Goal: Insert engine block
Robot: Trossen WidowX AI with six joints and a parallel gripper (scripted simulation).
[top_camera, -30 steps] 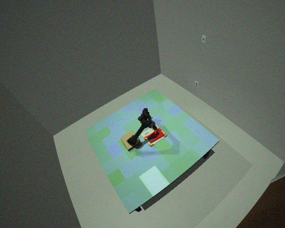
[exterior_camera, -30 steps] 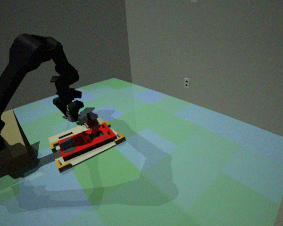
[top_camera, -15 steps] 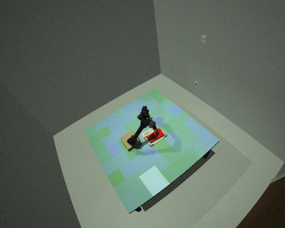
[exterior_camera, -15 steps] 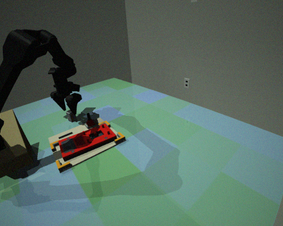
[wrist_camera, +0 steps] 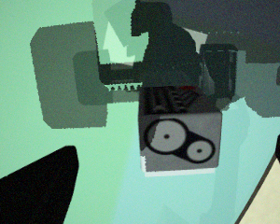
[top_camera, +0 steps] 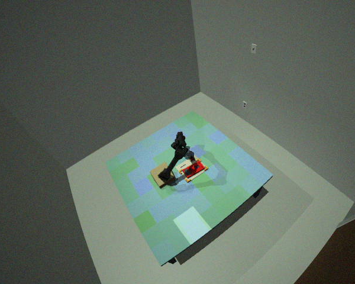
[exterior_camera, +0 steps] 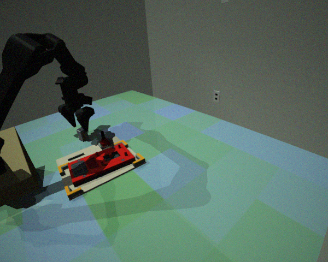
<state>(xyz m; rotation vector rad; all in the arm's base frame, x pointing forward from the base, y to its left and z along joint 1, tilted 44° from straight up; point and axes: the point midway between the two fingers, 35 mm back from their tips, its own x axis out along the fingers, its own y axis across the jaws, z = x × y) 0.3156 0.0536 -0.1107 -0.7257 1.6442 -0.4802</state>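
Right now the engine block is 2 cm below my gripper tip.
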